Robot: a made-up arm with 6 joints. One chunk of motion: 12 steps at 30 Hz.
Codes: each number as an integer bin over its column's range. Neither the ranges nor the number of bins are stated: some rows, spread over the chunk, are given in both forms.
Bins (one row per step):
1: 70 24 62 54 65 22
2: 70 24 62 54 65 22
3: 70 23 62 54 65 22
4: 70 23 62 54 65 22
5: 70 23 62 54 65 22
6: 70 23 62 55 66 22
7: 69 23 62 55 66 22
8: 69 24 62 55 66 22
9: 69 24 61 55 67 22
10: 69 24 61 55 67 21
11: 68 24 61 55 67 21
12: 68 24 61 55 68 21
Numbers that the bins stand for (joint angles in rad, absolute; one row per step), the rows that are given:
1: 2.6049 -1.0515 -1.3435 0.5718 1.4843 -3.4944
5: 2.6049 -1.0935 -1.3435 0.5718 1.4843 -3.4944
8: 2.4779 -1.0515 -1.3435 0.6989 1.5333 -3.4944
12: 2.3508 -1.0515 -1.3853 0.6989 1.6313 -3.6215
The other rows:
2: 2.6049 -1.0515 -1.3435 0.5718 1.4843 -3.4944
3: 2.6049 -1.0935 -1.3435 0.5718 1.4843 -3.4944
4: 2.6049 -1.0935 -1.3435 0.5718 1.4843 -3.4944
6: 2.6049 -1.0935 -1.3435 0.6989 1.5333 -3.4944
7: 2.4779 -1.0935 -1.3435 0.6989 1.5333 -3.4944
9: 2.4779 -1.0515 -1.3853 0.6989 1.5823 -3.4944
10: 2.4779 -1.0515 -1.3853 0.6989 1.5823 -3.6215
11: 2.3508 -1.0515 -1.3853 0.6989 1.5823 -3.6215

